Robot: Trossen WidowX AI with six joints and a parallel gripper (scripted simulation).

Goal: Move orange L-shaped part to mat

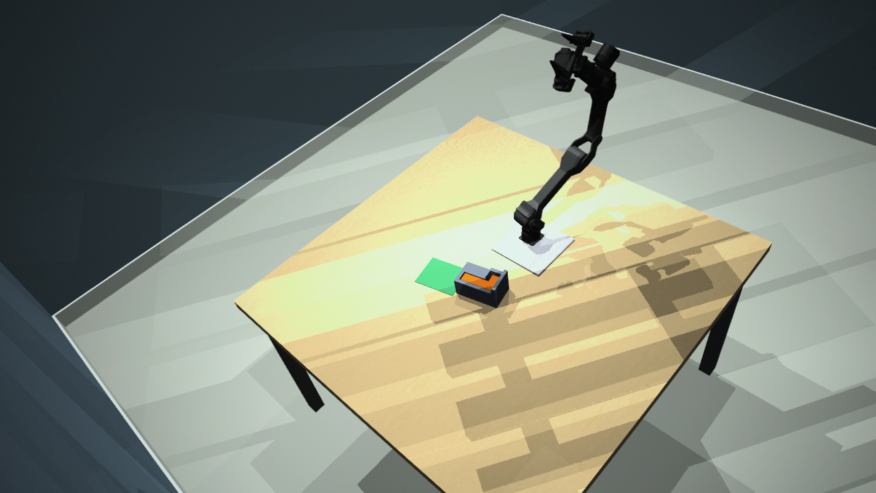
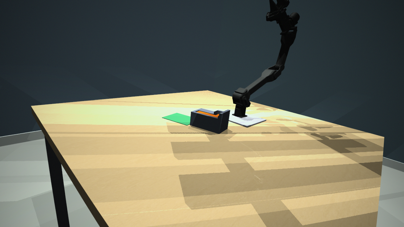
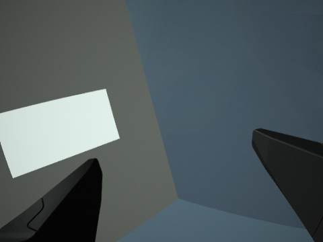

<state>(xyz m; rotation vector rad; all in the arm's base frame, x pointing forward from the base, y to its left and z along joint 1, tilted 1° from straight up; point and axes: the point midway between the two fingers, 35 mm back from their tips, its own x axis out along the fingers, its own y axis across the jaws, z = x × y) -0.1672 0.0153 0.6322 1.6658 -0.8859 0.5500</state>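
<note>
My gripper tip is 43 cm short of the orange L-shaped part, 4 cm to the right of it and 62 cm above it. From my gripper tip the other things lie so: green mat: 47 cm ahead, 13 cm to the right, 68 cm below.
</note>
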